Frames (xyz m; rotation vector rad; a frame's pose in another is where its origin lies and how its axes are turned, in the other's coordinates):
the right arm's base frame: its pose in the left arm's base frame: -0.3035 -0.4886 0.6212 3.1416 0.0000 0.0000
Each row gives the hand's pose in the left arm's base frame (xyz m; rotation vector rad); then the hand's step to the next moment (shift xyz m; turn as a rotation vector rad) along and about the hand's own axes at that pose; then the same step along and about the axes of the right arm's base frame.
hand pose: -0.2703 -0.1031 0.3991 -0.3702 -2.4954 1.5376
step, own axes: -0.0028 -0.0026 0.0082 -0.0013 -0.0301 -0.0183
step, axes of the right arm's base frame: 0.0000 0.0089 0.0014 0.0031 -0.0021 -0.0351
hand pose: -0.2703 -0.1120 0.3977 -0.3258 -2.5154 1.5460
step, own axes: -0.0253 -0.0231 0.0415 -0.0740 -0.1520 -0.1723
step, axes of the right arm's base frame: 0.0114 0.0526 -0.0013 0.1010 -0.0607 -0.2107
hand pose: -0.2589 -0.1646 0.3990 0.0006 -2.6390 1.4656
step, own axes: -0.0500 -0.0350 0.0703 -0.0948 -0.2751 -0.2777
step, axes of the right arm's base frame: 0.0442 0.0810 0.0125 0.1403 -0.0834 -0.3676
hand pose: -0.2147 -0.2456 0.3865 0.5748 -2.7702 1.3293
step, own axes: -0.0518 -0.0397 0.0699 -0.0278 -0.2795 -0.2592
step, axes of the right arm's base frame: 0.0715 0.0590 0.0236 0.0819 -0.0455 -0.3705
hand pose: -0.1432 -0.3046 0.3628 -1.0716 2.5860 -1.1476
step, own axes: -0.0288 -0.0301 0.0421 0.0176 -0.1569 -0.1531
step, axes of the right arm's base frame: 0.0537 0.0208 0.0139 0.0185 -0.0086 -0.2190
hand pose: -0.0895 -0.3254 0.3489 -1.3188 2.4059 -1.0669
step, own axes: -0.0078 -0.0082 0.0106 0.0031 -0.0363 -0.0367
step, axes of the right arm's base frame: 0.0150 0.0019 0.0034 0.0042 -0.0034 -0.0514
